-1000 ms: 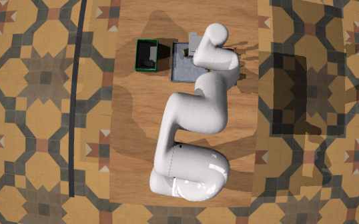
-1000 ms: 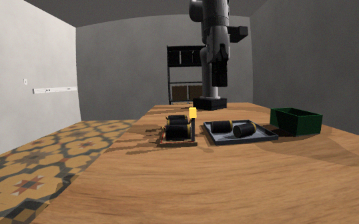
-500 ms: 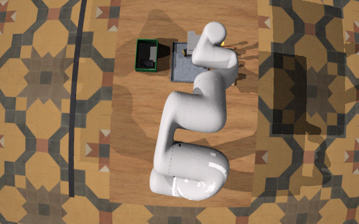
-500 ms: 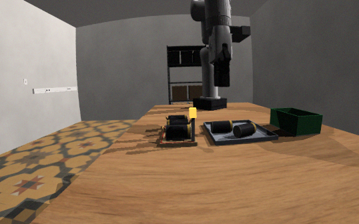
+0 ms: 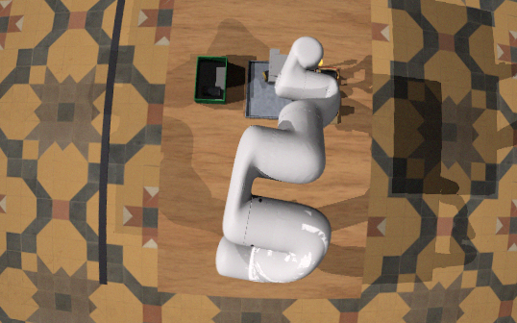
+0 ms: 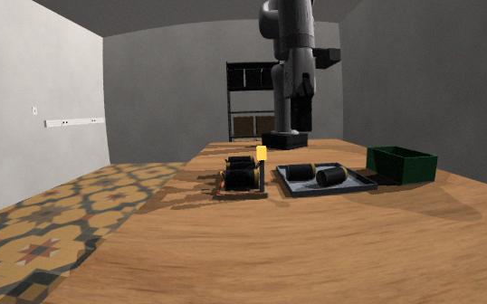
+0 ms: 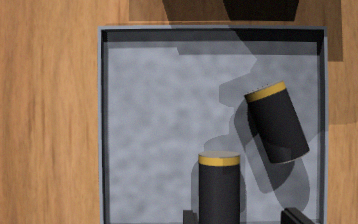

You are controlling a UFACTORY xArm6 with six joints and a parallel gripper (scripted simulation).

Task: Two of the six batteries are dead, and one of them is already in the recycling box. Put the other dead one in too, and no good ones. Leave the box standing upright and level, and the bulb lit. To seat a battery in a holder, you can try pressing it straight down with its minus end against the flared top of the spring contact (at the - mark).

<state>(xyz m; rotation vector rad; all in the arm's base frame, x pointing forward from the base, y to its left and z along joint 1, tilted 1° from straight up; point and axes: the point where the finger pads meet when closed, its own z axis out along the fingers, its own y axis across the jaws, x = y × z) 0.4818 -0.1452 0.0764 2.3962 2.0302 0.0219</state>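
The grey tray lies 1 cm ahead of my hand, 5 cm to the left of it and 13 cm below it. Also, from my hand: green recycling box (6 cm ahead, 25 cm to the left, 11 cm below).
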